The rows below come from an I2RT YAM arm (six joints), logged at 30 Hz.
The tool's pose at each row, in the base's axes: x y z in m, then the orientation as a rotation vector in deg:
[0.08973 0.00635 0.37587 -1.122 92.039 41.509]
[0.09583 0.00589 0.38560 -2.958 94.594 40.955]
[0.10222 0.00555 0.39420 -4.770 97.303 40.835]
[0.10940 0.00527 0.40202 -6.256 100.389 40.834]
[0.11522 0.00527 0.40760 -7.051 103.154 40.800]
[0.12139 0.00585 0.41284 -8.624 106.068 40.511]
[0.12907 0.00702 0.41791 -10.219 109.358 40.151]
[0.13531 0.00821 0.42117 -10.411 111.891 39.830]
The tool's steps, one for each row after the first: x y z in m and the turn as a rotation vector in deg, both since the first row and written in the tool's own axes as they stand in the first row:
[-0.01010 0.00133 0.00532 0.017 2.800 -1.017]
[-0.01919 0.00215 0.01094 -0.177 5.813 -1.688]
[-0.02771 0.00234 0.01728 -0.162 9.102 -1.987]
[-0.03384 0.00235 0.02252 0.162 11.887 -1.937]
[-0.03950 0.00253 0.02833 0.253 15.008 -2.445]
[-0.04507 0.00248 0.03575 0.470 18.480 -2.899]
[-0.04872 0.00225 0.04188 1.211 20.834 -2.662]

